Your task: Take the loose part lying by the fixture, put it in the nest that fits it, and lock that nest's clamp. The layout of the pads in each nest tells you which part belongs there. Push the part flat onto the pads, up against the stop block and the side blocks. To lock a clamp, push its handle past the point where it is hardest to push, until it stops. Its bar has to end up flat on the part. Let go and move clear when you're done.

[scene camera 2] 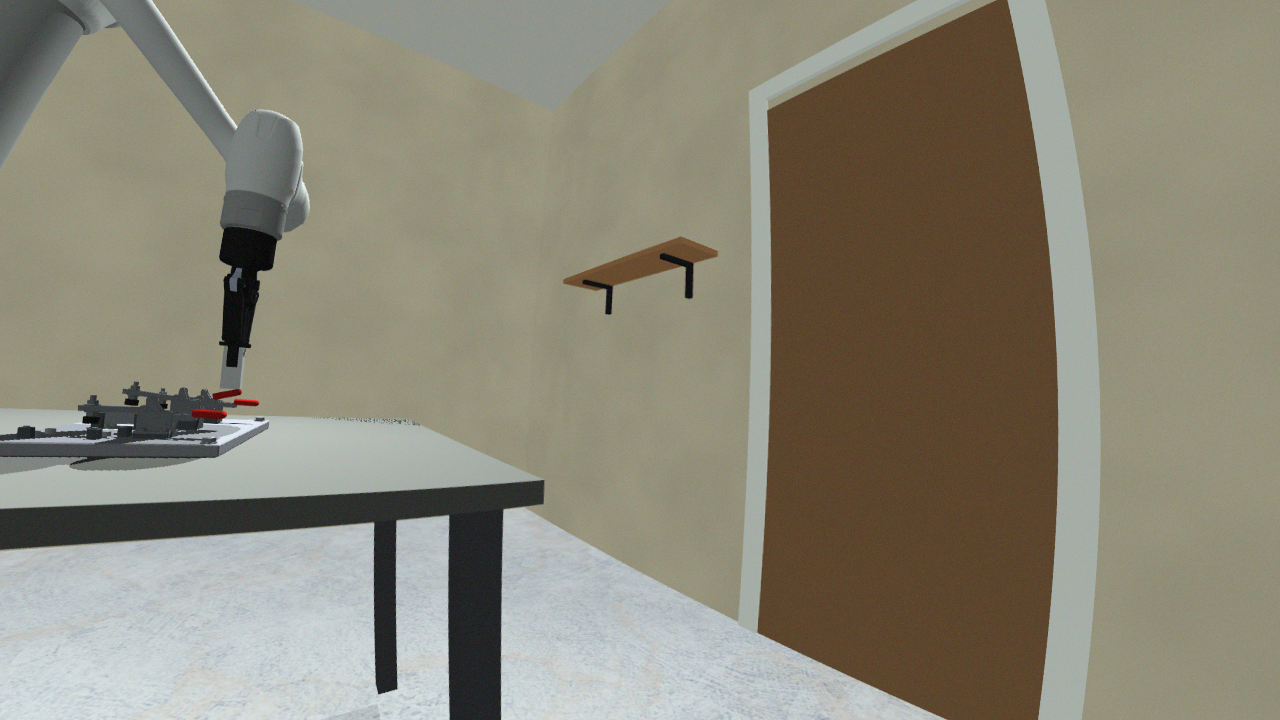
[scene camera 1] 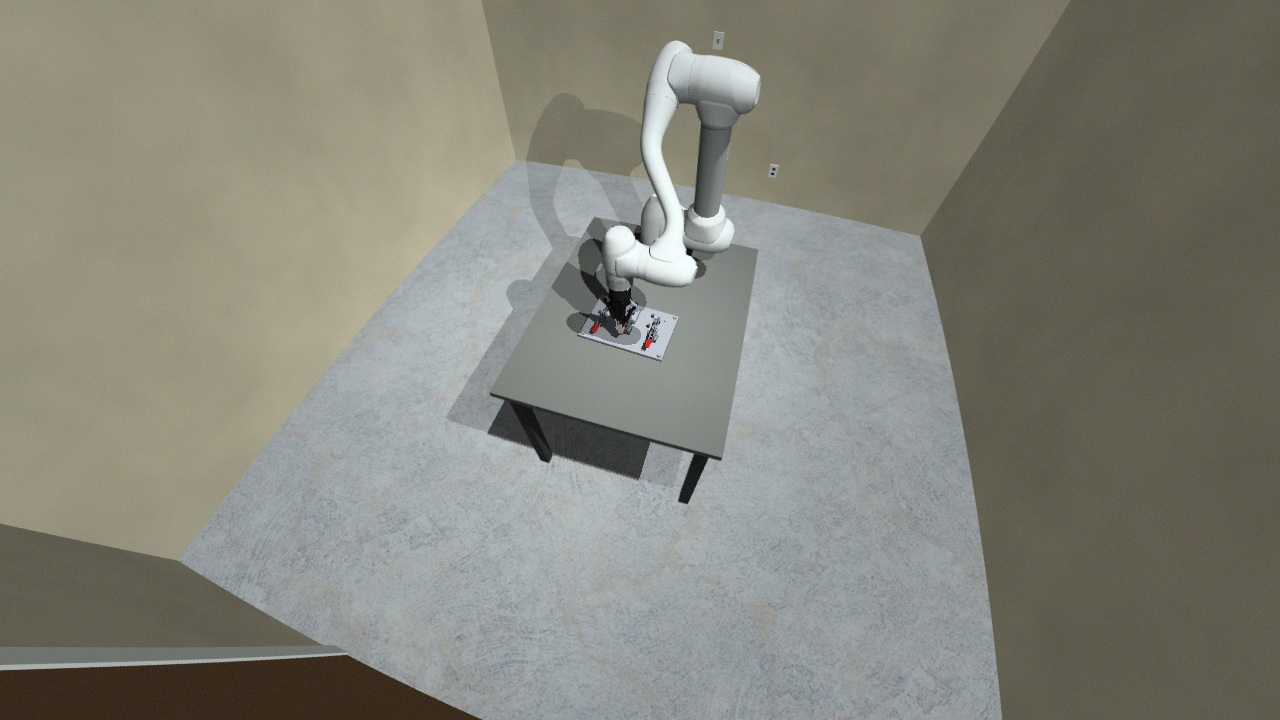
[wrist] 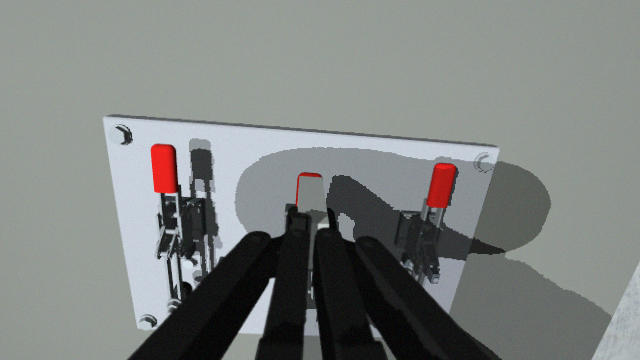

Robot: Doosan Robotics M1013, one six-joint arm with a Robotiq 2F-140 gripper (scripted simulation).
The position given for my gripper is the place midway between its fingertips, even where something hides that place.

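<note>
My gripper [scene camera 2: 231,388] [scene camera 1: 621,330] [wrist: 309,194], visible. Fixture plate [scene camera 1: 635,343] [wrist: 247,174], visible too.
</note>
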